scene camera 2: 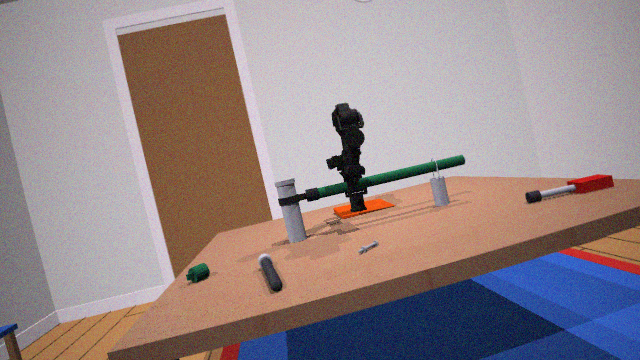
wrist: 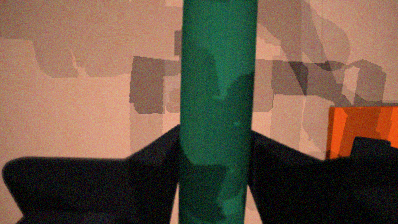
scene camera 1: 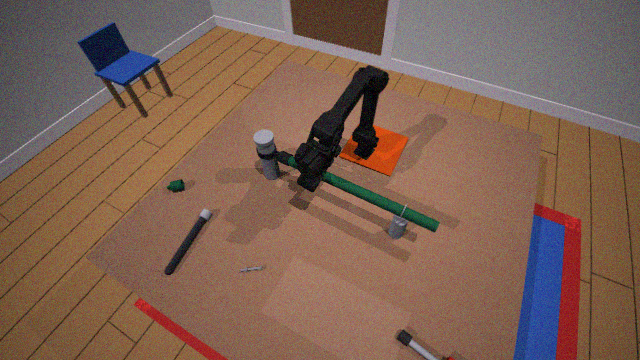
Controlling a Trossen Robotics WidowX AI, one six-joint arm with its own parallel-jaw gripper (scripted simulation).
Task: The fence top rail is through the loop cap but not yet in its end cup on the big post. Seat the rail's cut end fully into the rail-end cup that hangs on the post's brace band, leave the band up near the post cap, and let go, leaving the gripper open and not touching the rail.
Scene:
green top rail: scene camera 2; wrist 218, 52; scene camera 1
same spot on green top rail: [scene camera 1: 347, 186] = [scene camera 2: 382, 174]

